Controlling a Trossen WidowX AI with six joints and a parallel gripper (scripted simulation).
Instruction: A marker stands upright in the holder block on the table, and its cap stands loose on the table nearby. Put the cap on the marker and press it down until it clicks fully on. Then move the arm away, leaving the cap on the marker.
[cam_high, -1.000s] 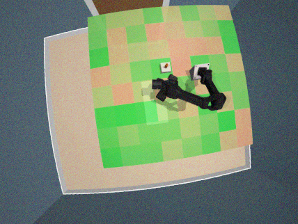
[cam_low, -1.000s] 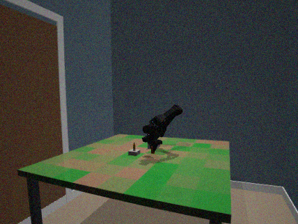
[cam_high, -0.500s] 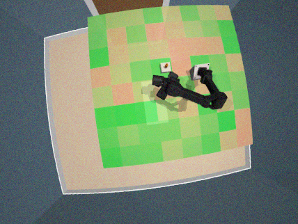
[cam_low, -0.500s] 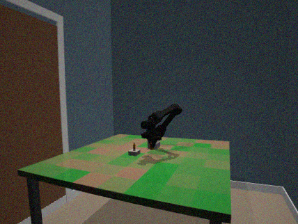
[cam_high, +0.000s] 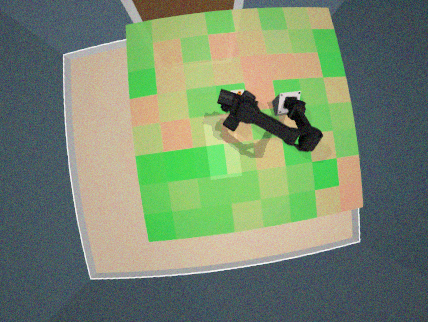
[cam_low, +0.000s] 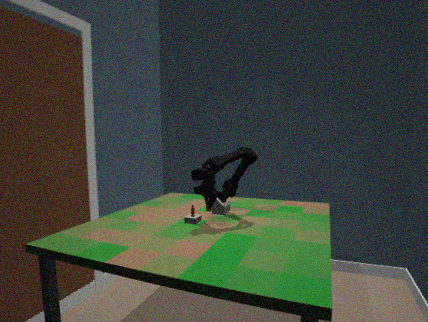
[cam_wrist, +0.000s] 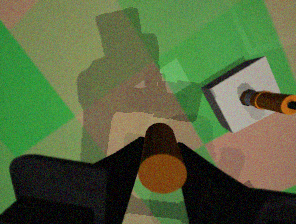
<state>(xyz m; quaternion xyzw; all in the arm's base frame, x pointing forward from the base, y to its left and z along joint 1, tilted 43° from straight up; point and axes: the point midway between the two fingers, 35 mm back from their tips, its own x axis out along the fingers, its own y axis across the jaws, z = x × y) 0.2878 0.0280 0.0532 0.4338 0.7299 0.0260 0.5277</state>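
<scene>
My gripper tip is now 120 mm to the left of the holder block, 80 mm above it and 30 mm past it. Round my gripper tip: orange-brown cap 10 mm above.
</scene>
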